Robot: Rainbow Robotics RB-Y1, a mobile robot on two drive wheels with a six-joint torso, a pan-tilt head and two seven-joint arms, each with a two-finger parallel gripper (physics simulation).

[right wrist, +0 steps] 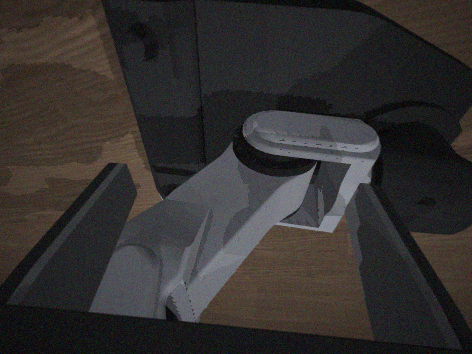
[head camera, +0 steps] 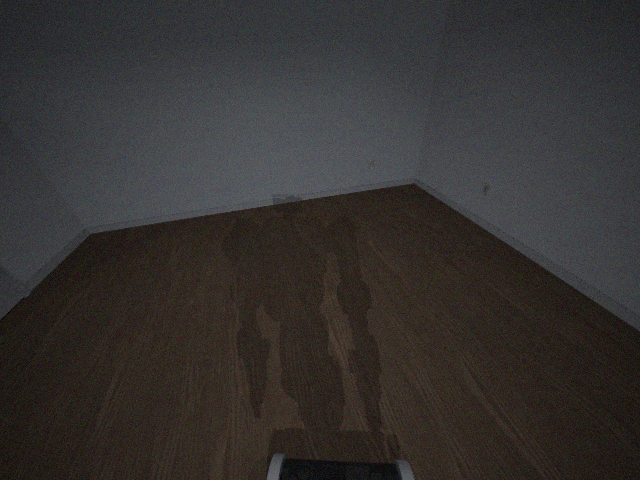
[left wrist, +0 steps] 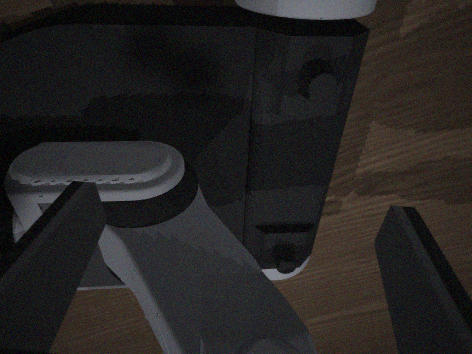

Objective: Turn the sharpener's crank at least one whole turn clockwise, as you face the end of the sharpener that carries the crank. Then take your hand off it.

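Places are measured from the robot's base along level axes (x ahead, y left, z up), in millimetres.
Pixels of known places: left gripper, fingertip midpoint: [left wrist: 238, 212]; right gripper, fingertip midpoint: [right wrist: 240, 187].
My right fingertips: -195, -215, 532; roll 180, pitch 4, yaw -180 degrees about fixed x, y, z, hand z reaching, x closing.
Behind a point stands the place of what it marks, as x, y, z.
The sharpener and its crank do not show in any view. My left gripper [left wrist: 238, 212] @[-131, 250, 539] is open, its two dark fingers wide apart in the left wrist view, with parts of my own arm and base behind them. My right gripper [right wrist: 240, 187] @[-195, -215, 532] is open in the right wrist view, fingers also wide apart, with my own light grey arm and dark base behind them. Neither gripper shows in the head camera view. No object is held between either pair of fingers.
The scene is dim. A brown wooden floor [head camera: 155, 335] @[710, 1332, 1] [left wrist: 420, 95] @[308, 56, 0] [right wrist: 55, 100] @[439, 83, 0] runs to pale grey walls [head camera: 232, 129] @[2671, 1187, 1026] that meet in corners. A small grey patch [head camera: 286, 198] @[2800, 705, 71] shows at the foot of the far wall. Part of my base [head camera: 338, 469] @[48, 5, 192] shows at the bottom edge.
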